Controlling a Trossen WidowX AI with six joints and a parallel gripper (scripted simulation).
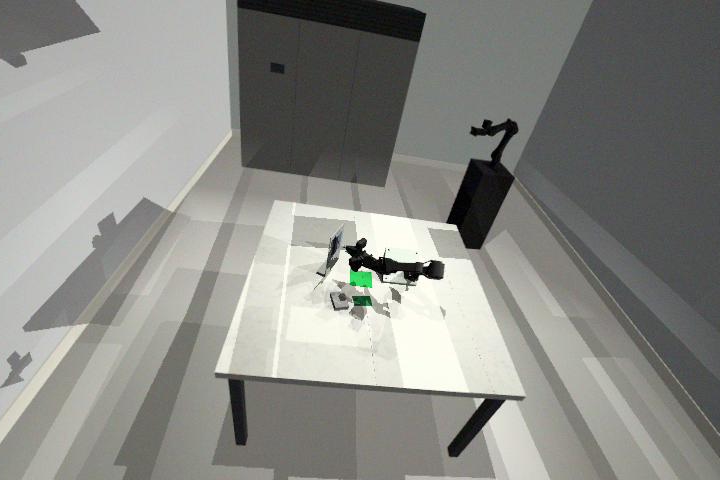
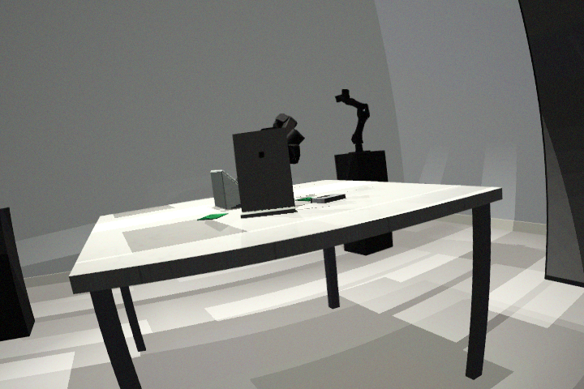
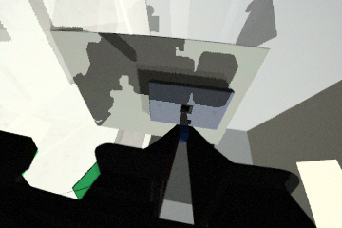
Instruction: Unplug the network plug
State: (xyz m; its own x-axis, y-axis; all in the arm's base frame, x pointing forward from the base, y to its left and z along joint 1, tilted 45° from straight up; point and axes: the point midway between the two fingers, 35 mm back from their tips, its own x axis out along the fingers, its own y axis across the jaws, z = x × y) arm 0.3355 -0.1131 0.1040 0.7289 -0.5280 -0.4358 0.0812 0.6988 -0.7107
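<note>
The bright green square lies 11 cm behind my gripper tip, 4 cm to the left of it and 18 cm below it. From my gripper tip the other things lie so: flat grey device: 2 cm ahead, 21 cm to the left, 18 cm below; upright socket panel: 6 cm ahead, 4 cm to the right, 6 cm below; blue network plug: right at my gripper tip.
</note>
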